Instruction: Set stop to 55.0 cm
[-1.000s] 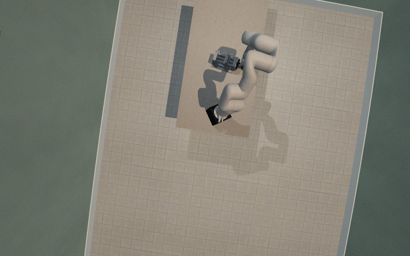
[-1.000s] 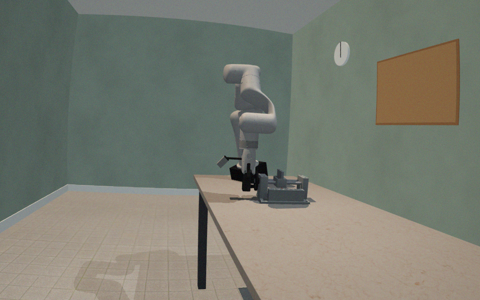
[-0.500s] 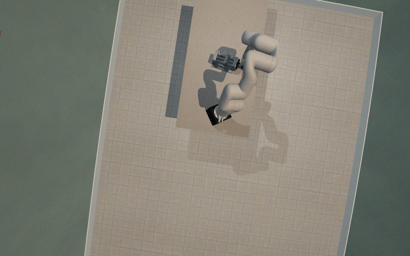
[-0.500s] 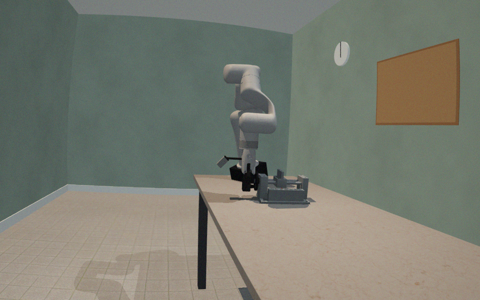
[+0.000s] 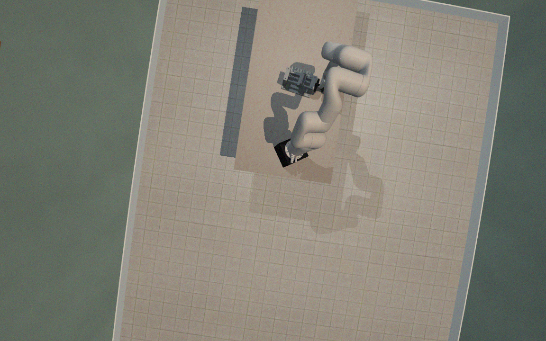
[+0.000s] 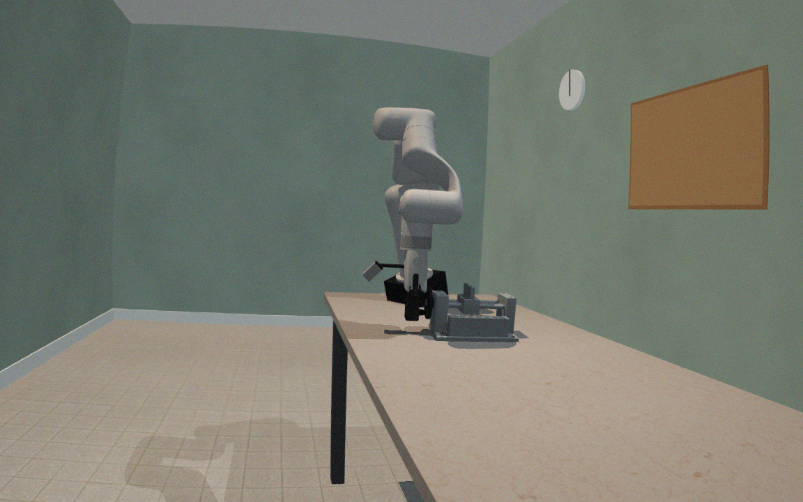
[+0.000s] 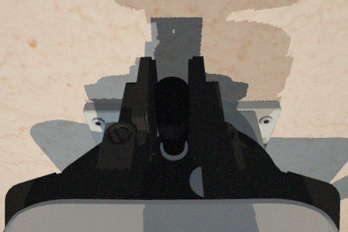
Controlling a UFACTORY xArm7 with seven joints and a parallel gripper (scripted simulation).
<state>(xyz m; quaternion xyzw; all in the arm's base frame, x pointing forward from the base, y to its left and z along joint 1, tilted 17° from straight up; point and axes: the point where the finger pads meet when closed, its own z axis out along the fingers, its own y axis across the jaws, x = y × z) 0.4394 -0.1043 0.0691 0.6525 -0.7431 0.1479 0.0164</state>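
The stop block lies 14 cm to the left of my hand, 4 cm above it and 2 cm ahead of it. From my hand the other things lie so: crank handle 1 cm to the left; black handwheel 2 cm to the left.
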